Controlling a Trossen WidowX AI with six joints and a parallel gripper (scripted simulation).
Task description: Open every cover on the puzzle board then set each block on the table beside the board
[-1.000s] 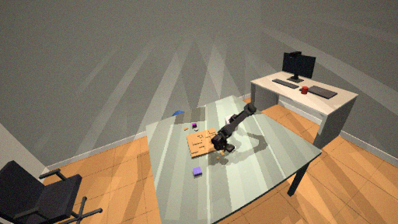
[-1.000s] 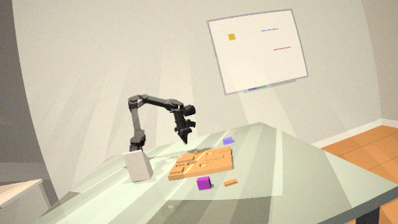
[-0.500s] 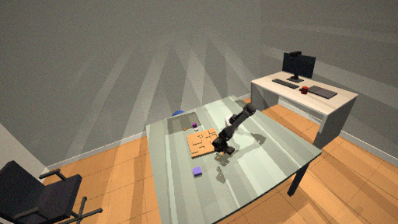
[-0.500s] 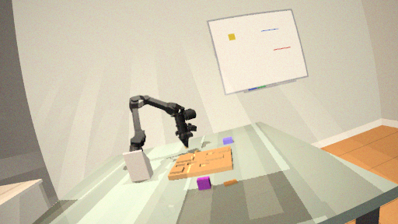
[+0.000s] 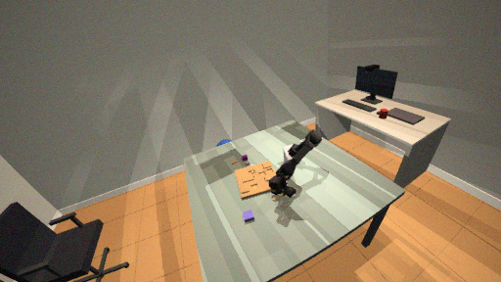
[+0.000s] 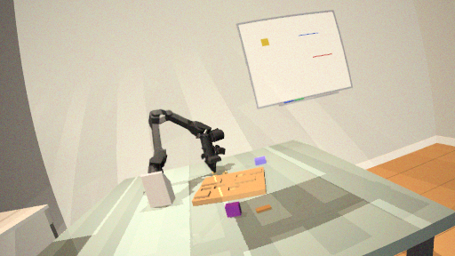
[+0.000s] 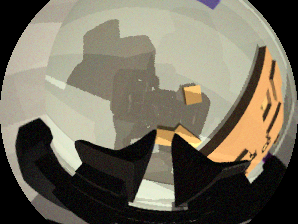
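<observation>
Right now my gripper tip is 40 mm to the left of the small yellow piece and 20 mm above it. The rest, counted from my gripper tip: wooden puzzle board 40 mm ahead, 260 mm to the right; violet block 260 mm ahead, 10 mm below.
</observation>
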